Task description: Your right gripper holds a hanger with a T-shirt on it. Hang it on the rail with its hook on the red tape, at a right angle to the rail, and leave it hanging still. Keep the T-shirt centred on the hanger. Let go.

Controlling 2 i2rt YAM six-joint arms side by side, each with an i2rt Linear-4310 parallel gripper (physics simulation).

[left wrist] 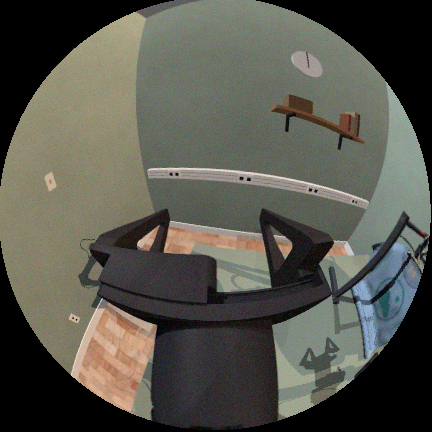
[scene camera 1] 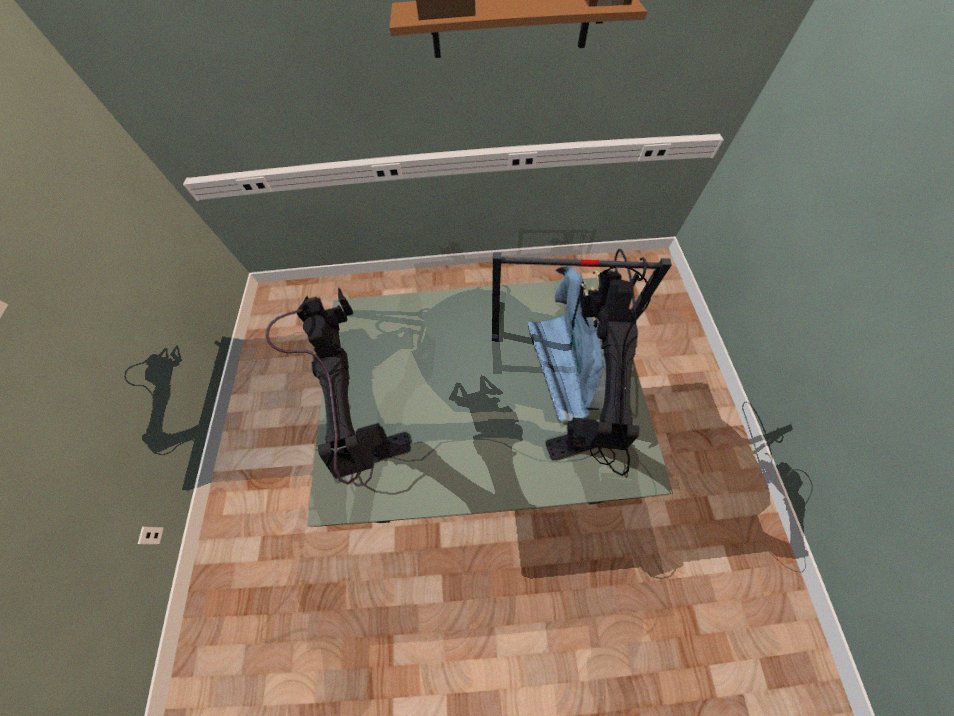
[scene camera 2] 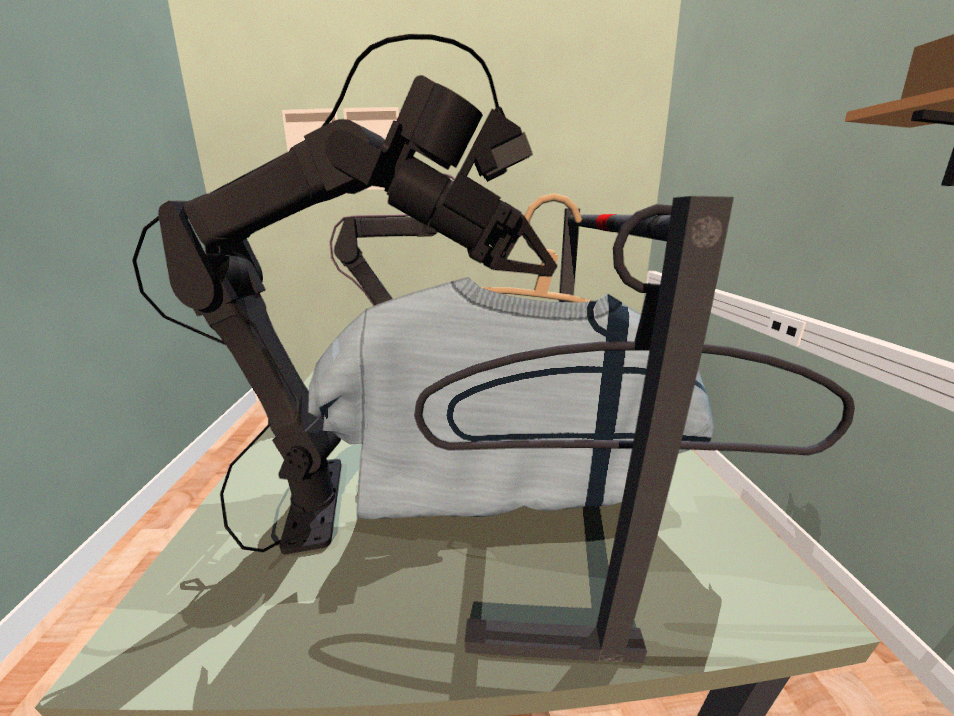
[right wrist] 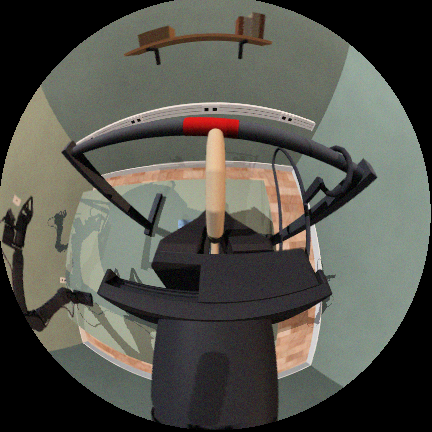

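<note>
My right gripper is shut on the stem of the wooden hanger, below its hook. The pale blue-grey T-shirt hangs from it, its collar about centred round the stem in scene camera 2. The dark rail carries the red tape. The hook points across the rail, in line with the tape in the right wrist view; in scene camera 2 its tip is beside the tape, apart from it. My left gripper is open and empty.
A dark hanger hangs on the rail near one post, beside the T-shirt. The other rail post stands farther left in scene camera 1. A wall shelf is behind.
</note>
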